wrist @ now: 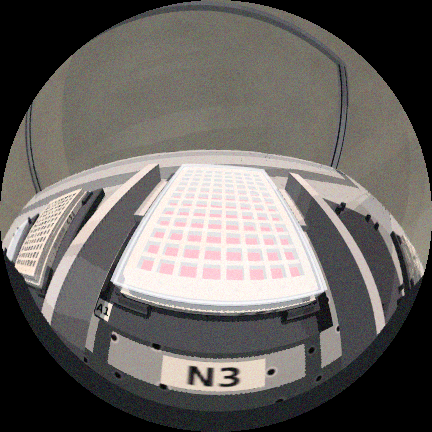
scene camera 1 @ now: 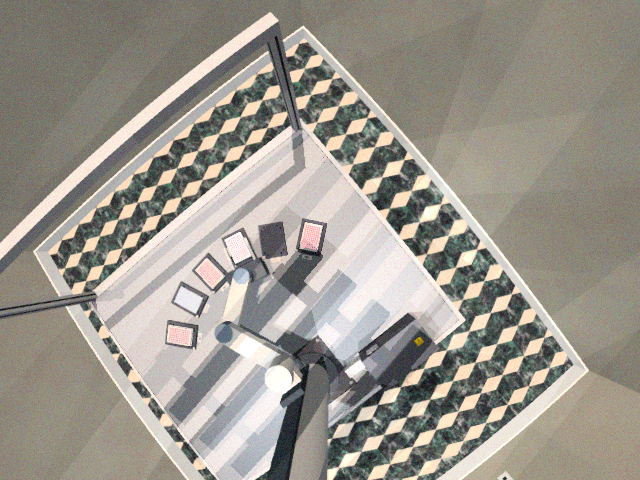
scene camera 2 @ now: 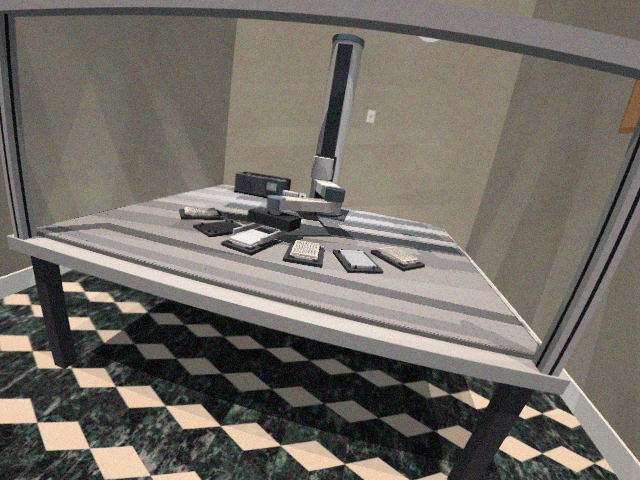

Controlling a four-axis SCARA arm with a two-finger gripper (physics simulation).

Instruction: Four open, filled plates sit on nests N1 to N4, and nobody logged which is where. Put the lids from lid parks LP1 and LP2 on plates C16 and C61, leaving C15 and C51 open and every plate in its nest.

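Frame: origin at the arm's base, x left, y back, z up, level; metres.
Seen in the pictures: gripper, fingertip midpoint: (wrist: pixel 223 175) (scene camera 1: pixel 235 243) (scene camera 2: pixel 247 236); arm's base, link origin: (scene camera 1: pixel 313 376) (scene camera 2: pixel 320 212).
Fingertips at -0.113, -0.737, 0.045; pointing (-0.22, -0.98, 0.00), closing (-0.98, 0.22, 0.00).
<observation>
Pixels of each thing's top centre, then the offset from my fingertips to it, as dx, dy, dz. "spot": a spot on its surface instead.
- clear lid, top centre: (wrist: pixel 223 195) (scene camera 2: pixel 251 235) (scene camera 1: pixel 237 247) +0.005, +0.023, -0.004
- white plate with pink wells, surface spot: (wrist: pixel 212 250) spot: +0.019, +0.064, -0.003
- nest N3, top centre: (wrist: pixel 221 210) (scene camera 2: pixel 251 239) (scene camera 1: pixel 238 247) +0.006, +0.023, -0.015
- bare park, surface spot: (scene camera 2: pixel 201 212) spot: -0.279, +0.171, -0.008
- pale lid, top centre: (scene camera 2: pixel 357 257) (scene camera 1: pixel 188 299) +0.364, +0.067, -0.015
- bare dark lid park, top centre: (wrist: pixel 379 244) (scene camera 2: pixel 221 224) (scene camera 1: pixel 272 239) -0.148, +0.097, -0.013
My gripper (scene camera 1: pixel 240 251) (scene camera 2: pixel 254 235) (wrist: pixel 223 175) is shut on a clear lid (wrist: pixel 220 301), a finger on each side. The lid lies level over a white plate with pink wells (scene camera 1: pixel 237 245) (wrist: pixel 212 250) on nest N3 (wrist: pixel 220 332); whether it is fully seated I cannot tell. The plate's code is hidden. Open plates stand at a nest left of N3 (scene camera 1: pixel 209 272) (scene camera 2: pixel 306 250) (wrist: pixel 50 235), at the far left (scene camera 1: pixel 180 334) (scene camera 2: pixel 398 255), and beyond the bare park (scene camera 1: pixel 311 236) (scene camera 2: pixel 201 212). Their codes are unreadable. A pale lid (scene camera 1: pixel 189 299) (scene camera 2: pixel 357 259) lies on its park.
A bare dark lid park (scene camera 1: pixel 272 240) (scene camera 2: pixel 214 227) (wrist: pixel 370 245) is close to the right finger in the wrist view. A black box (scene camera 1: pixel 405 356) (scene camera 2: pixel 262 184) stands near the arm's column (scene camera 2: pixel 341 98). Frame posts (scene camera 1: pixel 284 82) rise at table corners.
</observation>
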